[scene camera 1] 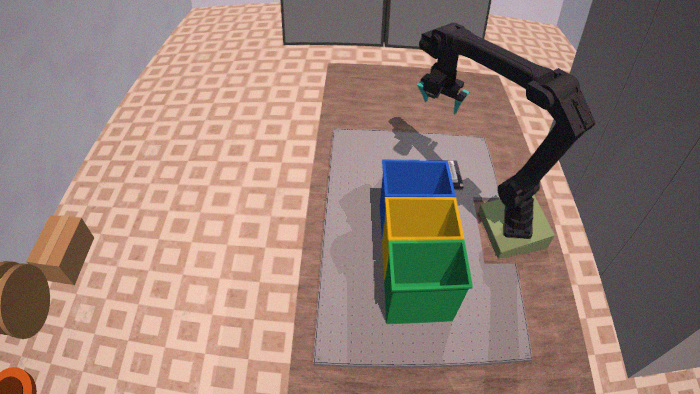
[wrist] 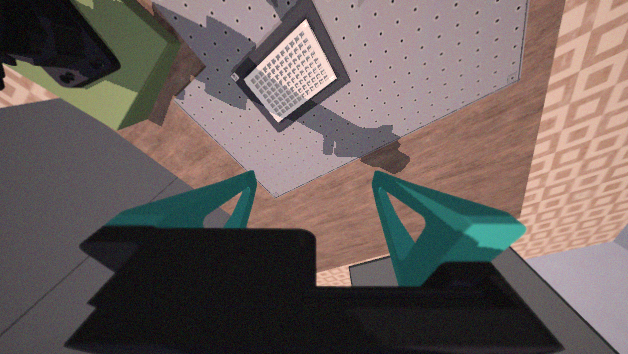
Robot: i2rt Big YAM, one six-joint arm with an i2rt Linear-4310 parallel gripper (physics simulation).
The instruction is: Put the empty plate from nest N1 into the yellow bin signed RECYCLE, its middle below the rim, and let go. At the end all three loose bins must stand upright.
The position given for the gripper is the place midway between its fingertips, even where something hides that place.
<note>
In view: the gripper [wrist: 314, 177], a blue bin [scene camera 1: 401, 178], a white plate [wrist: 297, 69], a yellow bin [scene camera 1: 407, 218] and a green bin [scene camera 1: 426, 281].
The wrist view misses the blue bin: it is out of frame. The wrist view misses the yellow bin: it is out of frame.
</note>
